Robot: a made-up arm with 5 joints.
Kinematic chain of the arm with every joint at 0, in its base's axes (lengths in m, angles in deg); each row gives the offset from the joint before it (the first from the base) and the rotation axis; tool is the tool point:
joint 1: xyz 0 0 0.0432 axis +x
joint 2: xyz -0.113 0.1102 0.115 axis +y
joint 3: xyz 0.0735 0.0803 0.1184 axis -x
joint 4: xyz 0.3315 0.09 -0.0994 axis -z
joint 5: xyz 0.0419 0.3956 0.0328 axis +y
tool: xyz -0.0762 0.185 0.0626
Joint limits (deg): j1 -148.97..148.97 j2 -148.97..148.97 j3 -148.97..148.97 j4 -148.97..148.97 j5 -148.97..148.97
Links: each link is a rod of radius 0.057 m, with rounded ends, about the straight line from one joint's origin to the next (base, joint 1, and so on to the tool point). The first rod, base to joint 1, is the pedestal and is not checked.
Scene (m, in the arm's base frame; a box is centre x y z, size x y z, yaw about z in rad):
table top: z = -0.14
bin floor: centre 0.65 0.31 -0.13 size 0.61 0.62 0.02 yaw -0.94
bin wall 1: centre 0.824 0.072 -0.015 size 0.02 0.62 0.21 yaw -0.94
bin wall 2: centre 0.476 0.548 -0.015 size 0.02 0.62 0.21 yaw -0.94
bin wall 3: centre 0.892 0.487 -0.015 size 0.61 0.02 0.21 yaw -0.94
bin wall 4: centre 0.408 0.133 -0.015 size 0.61 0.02 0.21 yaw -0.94
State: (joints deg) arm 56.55 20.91 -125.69 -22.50 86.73
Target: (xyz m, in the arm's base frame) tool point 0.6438 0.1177 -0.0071
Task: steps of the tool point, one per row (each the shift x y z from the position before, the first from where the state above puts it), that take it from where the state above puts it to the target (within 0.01 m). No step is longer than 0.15 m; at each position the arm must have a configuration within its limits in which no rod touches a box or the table.
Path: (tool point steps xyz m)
1: 0.1210 0.0001 0.0214
2: 0.1114 0.0256 0.0307
3: 0.0962 0.0492 0.0351
4: 0.0766 0.0693 0.0341
5: 0.0540 0.0850 0.0279
6: 0.0293 0.0952 0.0177
7: 0.0038 0.0996 0.0045
8: -0.0216 0.0979 -0.0095
9: -0.0458 0.0906 -0.0232
10: -0.0685 0.0783 -0.0343
11: -0.0889 0.0626 -0.0413
12: 0.0065 0.0111 -0.1077
13: -0.0014 -0.0013 -0.0955
14: -0.0051 -0.0097 -0.0810

